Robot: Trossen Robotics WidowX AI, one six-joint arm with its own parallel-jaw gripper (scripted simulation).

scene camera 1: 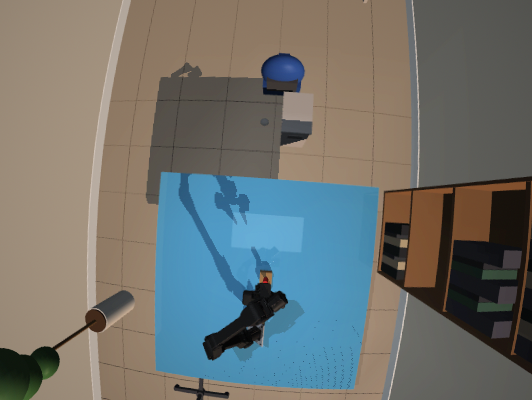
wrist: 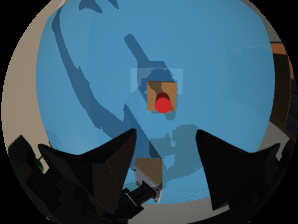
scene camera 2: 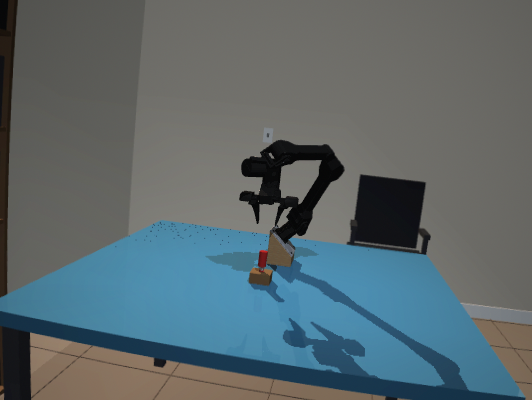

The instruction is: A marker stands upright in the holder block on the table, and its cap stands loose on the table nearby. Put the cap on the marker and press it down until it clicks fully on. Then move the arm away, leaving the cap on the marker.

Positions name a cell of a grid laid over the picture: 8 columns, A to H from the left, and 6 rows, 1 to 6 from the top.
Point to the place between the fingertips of the gripper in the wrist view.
E4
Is the gripper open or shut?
Open.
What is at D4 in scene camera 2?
The gripper.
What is the gripper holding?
Nothing.
